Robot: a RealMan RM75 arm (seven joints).
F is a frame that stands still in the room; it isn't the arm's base.
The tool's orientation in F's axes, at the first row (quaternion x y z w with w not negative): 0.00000 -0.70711 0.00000 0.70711
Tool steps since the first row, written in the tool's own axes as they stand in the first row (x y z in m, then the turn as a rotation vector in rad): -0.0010 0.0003 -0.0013 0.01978 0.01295 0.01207; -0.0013 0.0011 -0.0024 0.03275 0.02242 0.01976; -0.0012 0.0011 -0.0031 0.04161 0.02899 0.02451; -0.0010 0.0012 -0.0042 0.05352 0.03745 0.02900; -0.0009 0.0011 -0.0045 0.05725 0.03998 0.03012
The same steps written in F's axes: 0.0013 0.0003 -0.0010 -0.01207 0.01295 0.01978; 0.0024 0.0011 -0.0013 -0.01976 0.02242 0.03275; 0.0031 0.0011 -0.0012 -0.02451 0.02899 0.04161; 0.0042 0.0012 -0.0010 -0.02900 0.03745 0.05352; 0.0045 0.0011 -0.0009 -0.03012 0.03998 0.05725
